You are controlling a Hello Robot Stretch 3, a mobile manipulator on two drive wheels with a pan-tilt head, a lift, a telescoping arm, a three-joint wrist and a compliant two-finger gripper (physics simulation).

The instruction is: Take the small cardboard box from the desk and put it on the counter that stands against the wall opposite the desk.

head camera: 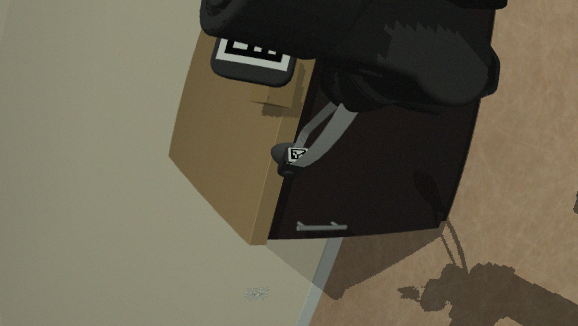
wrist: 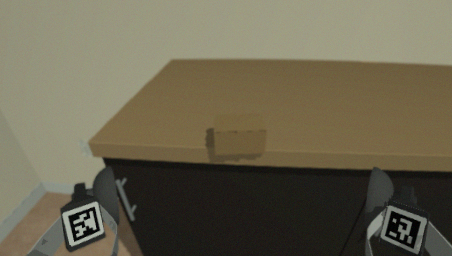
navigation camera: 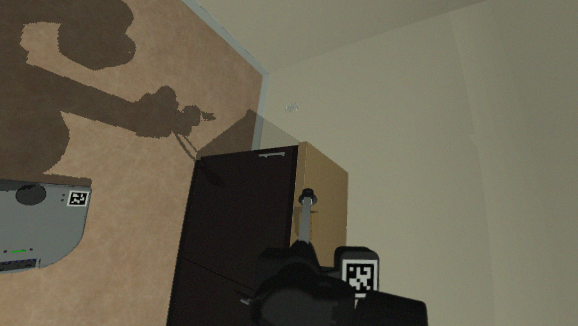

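The small cardboard box sits upright near the front edge of the counter, which has a wooden top and dark doors and stands against the wall. The box is partly hidden by the wrist in the head view and by a finger in the navigation view. My gripper is open, with its fingers wide apart and nothing between them. It is in front of the counter's front edge, apart from the box. The desk cannot be made out in these views.
The robot's base is on the brown floor, apart from the counter. A bar handle sticks out from the counter's door. An outlet is on the wall.
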